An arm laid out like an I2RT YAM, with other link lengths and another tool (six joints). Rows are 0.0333 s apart.
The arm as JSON. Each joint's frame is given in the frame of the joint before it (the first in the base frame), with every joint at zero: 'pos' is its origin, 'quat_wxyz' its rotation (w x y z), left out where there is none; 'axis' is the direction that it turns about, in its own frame. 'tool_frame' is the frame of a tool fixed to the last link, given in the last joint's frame.
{
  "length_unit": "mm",
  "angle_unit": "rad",
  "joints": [
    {
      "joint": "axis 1",
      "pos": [
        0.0,
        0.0,
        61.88
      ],
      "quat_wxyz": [
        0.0,
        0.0,
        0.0,
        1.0
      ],
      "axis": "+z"
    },
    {
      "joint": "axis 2",
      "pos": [
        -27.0,
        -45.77,
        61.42
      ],
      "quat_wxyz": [
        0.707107,
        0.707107,
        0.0,
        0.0
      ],
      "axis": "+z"
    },
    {
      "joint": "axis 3",
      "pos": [
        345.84,
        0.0,
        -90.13
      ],
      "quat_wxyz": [
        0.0,
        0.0,
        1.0,
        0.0
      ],
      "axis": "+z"
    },
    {
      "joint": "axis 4",
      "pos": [
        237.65,
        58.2,
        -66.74
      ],
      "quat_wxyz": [
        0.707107,
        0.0,
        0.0,
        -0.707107
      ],
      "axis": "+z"
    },
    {
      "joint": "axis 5",
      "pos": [
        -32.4,
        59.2,
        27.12
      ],
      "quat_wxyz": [
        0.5,
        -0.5,
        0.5,
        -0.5
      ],
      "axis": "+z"
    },
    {
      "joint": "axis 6",
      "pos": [
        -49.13,
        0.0,
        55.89
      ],
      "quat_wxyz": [
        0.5,
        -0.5,
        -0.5,
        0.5
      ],
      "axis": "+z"
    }
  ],
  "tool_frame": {
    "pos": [
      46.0,
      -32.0,
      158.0
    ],
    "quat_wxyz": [
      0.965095,
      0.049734,
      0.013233,
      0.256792
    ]
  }
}
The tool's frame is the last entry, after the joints.
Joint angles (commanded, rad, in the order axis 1, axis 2, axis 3, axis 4, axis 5, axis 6), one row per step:
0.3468, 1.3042, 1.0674, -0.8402, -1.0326, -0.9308
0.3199, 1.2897, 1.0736, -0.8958, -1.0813, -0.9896
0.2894, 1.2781, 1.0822, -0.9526, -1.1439, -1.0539
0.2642, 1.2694, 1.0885, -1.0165, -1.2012, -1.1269
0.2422, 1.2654, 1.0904, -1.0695, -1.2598, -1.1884
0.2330, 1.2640, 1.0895, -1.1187, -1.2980, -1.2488
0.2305, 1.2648, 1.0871, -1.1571, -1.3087, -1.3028
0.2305, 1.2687, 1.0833, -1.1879, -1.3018, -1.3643
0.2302, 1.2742, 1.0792, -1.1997, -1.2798, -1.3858
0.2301, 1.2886, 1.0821, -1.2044, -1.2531, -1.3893
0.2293, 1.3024, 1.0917, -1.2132, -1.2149, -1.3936
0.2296, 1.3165, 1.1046, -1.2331, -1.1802, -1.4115
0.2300, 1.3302, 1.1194, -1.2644, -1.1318, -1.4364
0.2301, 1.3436, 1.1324, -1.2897, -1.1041, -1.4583
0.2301, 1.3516, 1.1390, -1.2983, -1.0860, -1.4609
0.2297, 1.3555, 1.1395, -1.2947, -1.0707, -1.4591
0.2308, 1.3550, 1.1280, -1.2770, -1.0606, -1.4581
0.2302, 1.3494, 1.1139, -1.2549, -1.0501, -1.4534
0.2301, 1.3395, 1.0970, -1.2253, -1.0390, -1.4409
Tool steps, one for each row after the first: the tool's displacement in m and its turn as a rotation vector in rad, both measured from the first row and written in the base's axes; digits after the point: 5 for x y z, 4 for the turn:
-0.00814, -0.00445, 0.00885, 0.0337, -0.0056, 0.0211
-0.01575, -0.00766, 0.02049, 0.0824, -0.0125, 0.0430
-0.02406, -0.01052, 0.03077, 0.1277, -0.0188, 0.0661
-0.03077, -0.01184, 0.04081, 0.1771, -0.0179, 0.0829
-0.03720, -0.01274, 0.04683, 0.2098, -0.0191, 0.1015
-0.04122, -0.01401, 0.04741, 0.2184, -0.0267, 0.1163
-0.04291, -0.01580, 0.04361, 0.2122, -0.0474, 0.1330
-0.04220, -0.01776, 0.03773, 0.1896, -0.0502, 0.1354
-0.03839, -0.01924, 0.03197, 0.1613, -0.0421, 0.1319
-0.03374, -0.02188, 0.02562, 0.1222, -0.0398, 0.1274
-0.03039, -0.02488, 0.02057, 0.0868, -0.0411, 0.1304
-0.02813, -0.03010, 0.01396, 0.0371, -0.0417, 0.1365
-0.02638, -0.03340, 0.01069, 0.0082, -0.0402, 0.1445
-0.02474, -0.03529, 0.00836, -0.0109, -0.0354, 0.1448
-0.02281, -0.03676, 0.00528, -0.0262, -0.0364, 0.1429
-0.02156, -0.03757, 0.00049, -0.0352, -0.0438, 0.1430
-0.02050, -0.03863, -0.00437, -0.0440, -0.0547, 0.1393
-0.01946, -0.03953, -0.00944, -0.0526, -0.0679, 0.1318

